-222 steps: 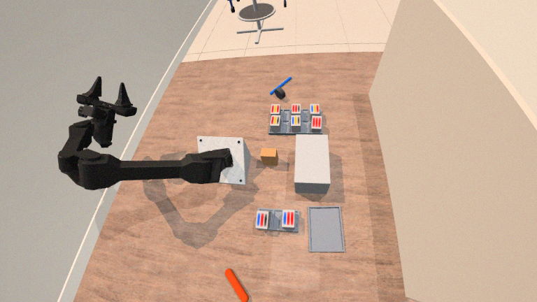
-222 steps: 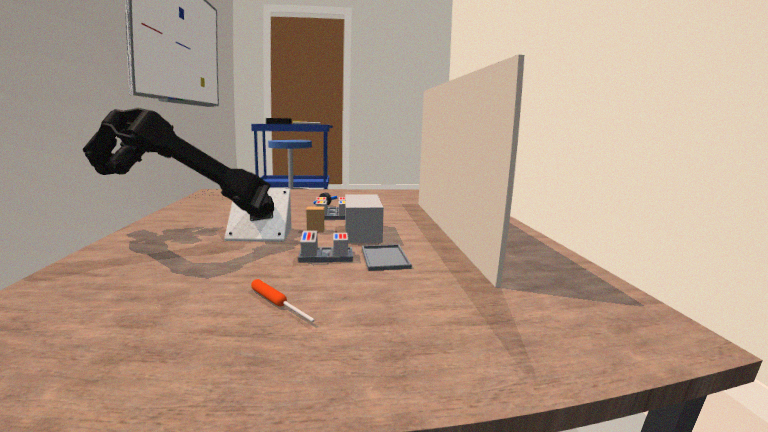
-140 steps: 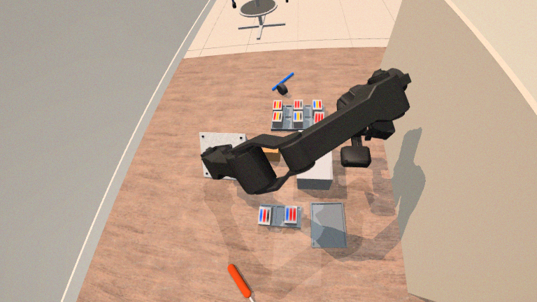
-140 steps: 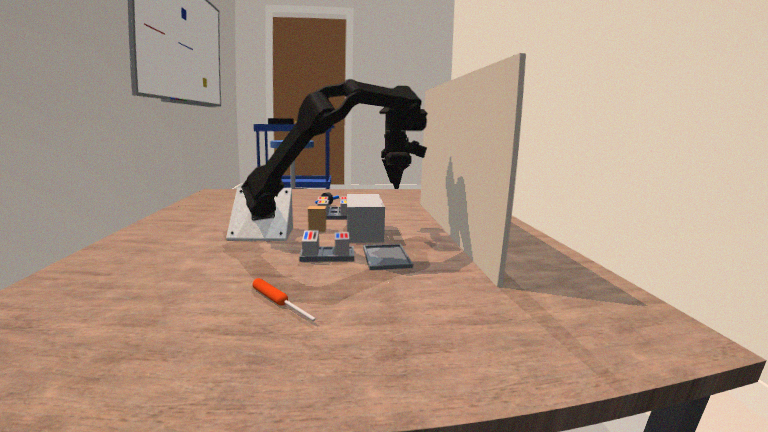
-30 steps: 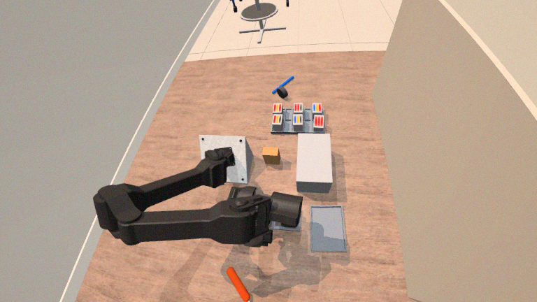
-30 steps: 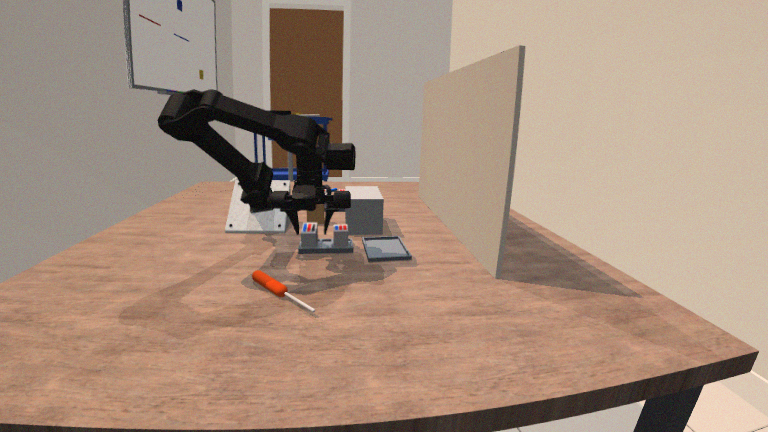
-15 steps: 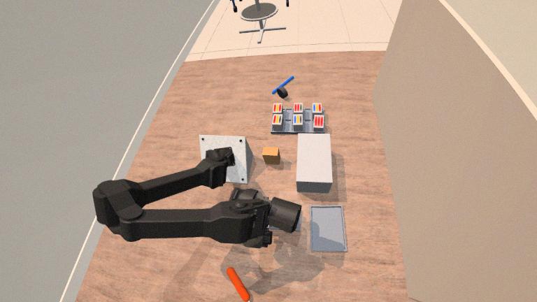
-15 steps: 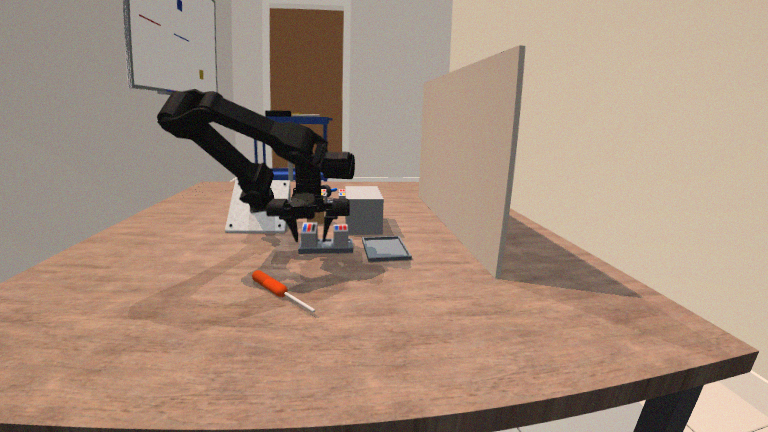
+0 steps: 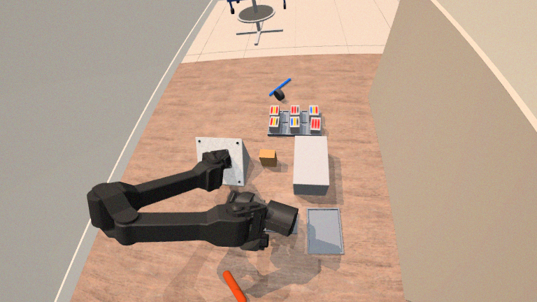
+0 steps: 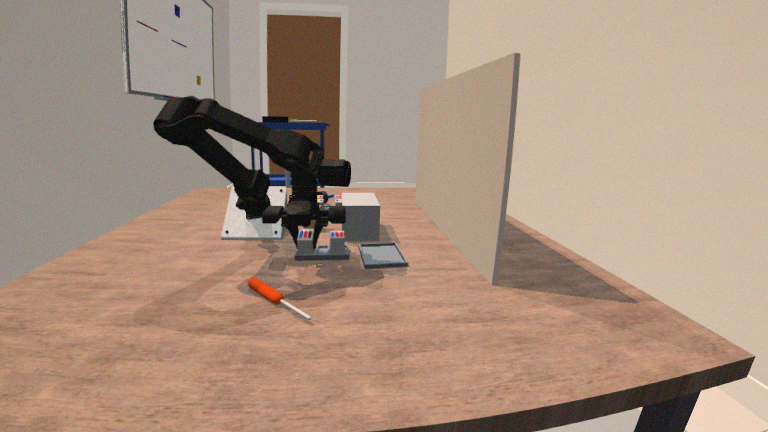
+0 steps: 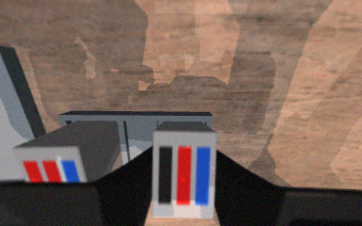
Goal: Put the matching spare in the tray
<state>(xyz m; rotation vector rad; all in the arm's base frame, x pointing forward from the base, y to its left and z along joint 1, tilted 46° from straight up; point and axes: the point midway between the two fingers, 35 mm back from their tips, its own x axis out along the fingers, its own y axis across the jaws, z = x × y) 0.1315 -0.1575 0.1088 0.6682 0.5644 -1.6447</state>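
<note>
Right now my gripper tip is 4 cm short of the grey rack and 1 cm above it. Round my gripper tip: brown block 20 cm to the left, 2 cm ahead, 2 cm above; then grey tray 18 cm ahead, 3 cm to the right, 1 cm below; then mounted unit 17 cm to the left, 15 cm ahead, 3 cm above.
</note>
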